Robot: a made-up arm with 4 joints.
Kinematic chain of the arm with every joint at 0, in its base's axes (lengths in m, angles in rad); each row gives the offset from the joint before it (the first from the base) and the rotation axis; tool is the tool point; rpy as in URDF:
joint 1: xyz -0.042 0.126 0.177 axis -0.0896 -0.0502 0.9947
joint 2: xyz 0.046 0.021 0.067 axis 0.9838 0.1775 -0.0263
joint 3: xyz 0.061 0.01 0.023 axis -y
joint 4: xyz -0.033 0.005 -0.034 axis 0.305 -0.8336 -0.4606
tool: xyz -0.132 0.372 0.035 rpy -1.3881 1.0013 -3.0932
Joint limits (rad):
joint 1: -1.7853..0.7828
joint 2: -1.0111..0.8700
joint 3: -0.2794..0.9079
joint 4: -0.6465..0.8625
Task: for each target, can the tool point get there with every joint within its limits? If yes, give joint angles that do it. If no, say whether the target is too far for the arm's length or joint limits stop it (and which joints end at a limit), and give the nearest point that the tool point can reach.
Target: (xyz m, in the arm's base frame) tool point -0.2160 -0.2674 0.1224
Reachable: no: joint limits stop it (at a limit: joint 1, joint 2, joint 4) | nearest point -0.2000 0.1490 -0.1053 | short by 0.475 m
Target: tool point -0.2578 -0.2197 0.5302
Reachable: no: joint limits stop it (at a limit: joint 1, joint 2, joint 3, joint 4) | nearest point 0.1261 -0.0950 0.5789 | short by 0.407 m
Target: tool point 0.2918 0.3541 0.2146
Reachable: yes | joints -1.1366 -0.1588 0.1031 -0.0626
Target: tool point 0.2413 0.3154 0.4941
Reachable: yes | joints -0.8228 0.5242 0.0477 0.5363
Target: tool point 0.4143 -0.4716 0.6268
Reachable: no: too far | nearest point 0.2402 -0.0843 0.5027 | short by 0.442 m
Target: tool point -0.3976 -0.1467 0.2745
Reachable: no: joint limits stop it (at a limit: joint 1, joint 4) | nearest point -0.3984 0.2892 0.3014 | short by 0.437 m
